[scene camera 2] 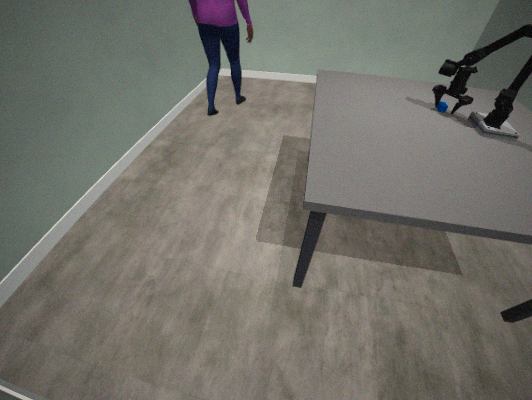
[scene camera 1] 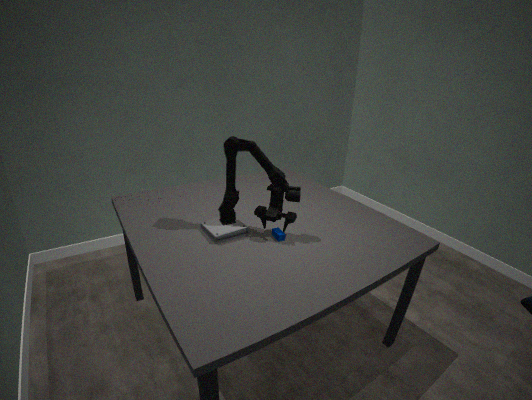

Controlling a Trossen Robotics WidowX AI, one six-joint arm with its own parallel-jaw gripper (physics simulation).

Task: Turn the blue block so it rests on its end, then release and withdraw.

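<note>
The blue block (scene camera 1: 278, 234) (scene camera 2: 442, 107) lies on its long side on the grey table (scene camera 1: 250, 295) (scene camera 2: 395, 160), near the arm's base. My gripper (scene camera 1: 275, 230) (scene camera 2: 445, 108) points down and is open. Its two fingers stand wide apart, one to each side of the block, with their tips low, close to the block's height. Nothing is held between them. The views are too small and dim to tell whether a finger touches the block.
The arm's pale base plate (scene camera 1: 224, 231) (scene camera 2: 506, 131) sits on the table beside the block. A person in a purple top (scene camera 2: 216, 12) and dark blue trousers stands on the floor beyond the table. A small part of a dark object (scene camera 1: 527, 303) shows at the right edge in scene camera 1.
</note>
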